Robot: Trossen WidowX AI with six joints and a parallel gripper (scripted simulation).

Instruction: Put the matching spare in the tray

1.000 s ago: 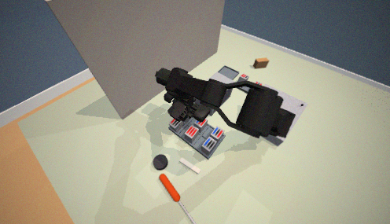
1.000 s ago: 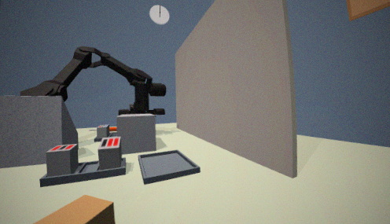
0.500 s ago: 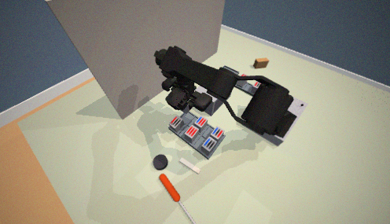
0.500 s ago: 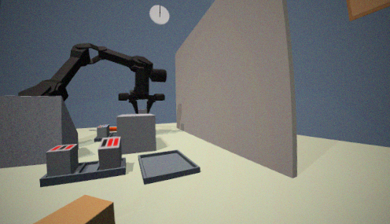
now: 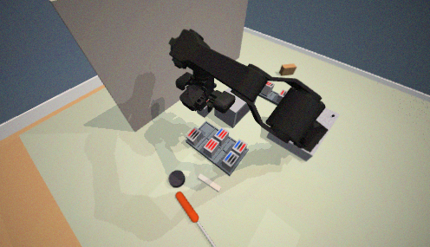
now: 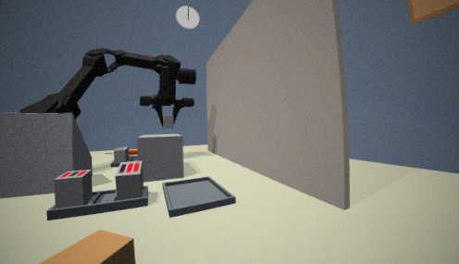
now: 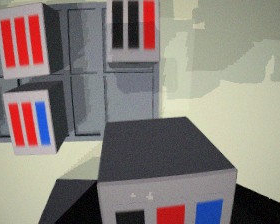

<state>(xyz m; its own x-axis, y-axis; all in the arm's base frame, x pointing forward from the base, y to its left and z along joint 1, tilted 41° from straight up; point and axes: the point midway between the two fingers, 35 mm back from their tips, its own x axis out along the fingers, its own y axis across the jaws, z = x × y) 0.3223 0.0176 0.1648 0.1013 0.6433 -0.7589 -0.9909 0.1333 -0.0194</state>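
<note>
The shallow tray is 40 mm behind my gripper tip, 350 mm to the right of it and 120 mm below it. Also, from my gripper tip: spare block (20 mm above); black puck (30 mm behind, 210 mm to the left, 120 mm below); mounted unit (50 mm behind, 140 mm to the right, 80 mm below).
</note>
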